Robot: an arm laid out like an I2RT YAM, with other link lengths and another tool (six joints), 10 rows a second.
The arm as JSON. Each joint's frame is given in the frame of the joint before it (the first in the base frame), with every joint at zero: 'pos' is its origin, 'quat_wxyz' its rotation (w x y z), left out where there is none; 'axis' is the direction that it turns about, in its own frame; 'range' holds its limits. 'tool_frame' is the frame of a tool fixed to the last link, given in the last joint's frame.
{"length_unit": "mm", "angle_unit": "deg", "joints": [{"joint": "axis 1", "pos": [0.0, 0.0, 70.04], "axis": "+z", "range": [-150.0, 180.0]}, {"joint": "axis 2", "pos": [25.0, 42.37, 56.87], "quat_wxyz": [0.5, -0.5, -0.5, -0.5], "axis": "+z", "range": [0.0, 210.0]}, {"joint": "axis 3", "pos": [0.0, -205.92, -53.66], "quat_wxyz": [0.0, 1.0, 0.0, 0.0], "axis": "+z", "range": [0.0, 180.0]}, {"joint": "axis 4", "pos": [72.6, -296.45, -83.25], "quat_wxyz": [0.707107, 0.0, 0.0, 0.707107], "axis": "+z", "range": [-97.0, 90.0]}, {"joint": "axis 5", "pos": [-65.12, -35.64, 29.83], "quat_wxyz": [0.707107, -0.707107, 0.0, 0.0], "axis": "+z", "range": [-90.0, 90.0]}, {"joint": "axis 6", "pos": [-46.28, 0.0, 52.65], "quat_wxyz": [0.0, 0.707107, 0.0, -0.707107], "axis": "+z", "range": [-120.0, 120.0]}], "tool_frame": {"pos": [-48.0, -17.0, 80.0], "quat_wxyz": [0.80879, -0.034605, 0.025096, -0.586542]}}
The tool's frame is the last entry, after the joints.
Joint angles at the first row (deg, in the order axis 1, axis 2, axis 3, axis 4, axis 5, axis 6):
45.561 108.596 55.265 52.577 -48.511 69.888
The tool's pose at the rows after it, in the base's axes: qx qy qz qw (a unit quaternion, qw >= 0); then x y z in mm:
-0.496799 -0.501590 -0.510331 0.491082 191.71 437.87 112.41
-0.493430 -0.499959 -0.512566 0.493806 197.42 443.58 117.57
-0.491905 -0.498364 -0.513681 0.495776 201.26 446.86 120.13
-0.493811 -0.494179 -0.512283 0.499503 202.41 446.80 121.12
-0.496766 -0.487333 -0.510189 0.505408 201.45 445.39 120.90
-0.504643 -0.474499 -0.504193 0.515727 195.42 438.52 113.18
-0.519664 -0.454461 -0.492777 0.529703 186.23 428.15 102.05
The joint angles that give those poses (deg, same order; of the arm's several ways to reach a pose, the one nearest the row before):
45.452 110.650 58.282 52.467 -48.620 70.587
45.429 111.962 60.729 52.183 -48.775 71.112
45.365 112.902 62.238 52.161 -48.882 71.549
45.255 113.142 62.369 52.751 -48.926 72.532
45.233 113.207 61.712 54.259 -48.818 74.106
45.211 113.209 58.741 58.260 -48.512 76.947
45.233 113.206 54.455 63.483 -47.790 81.056

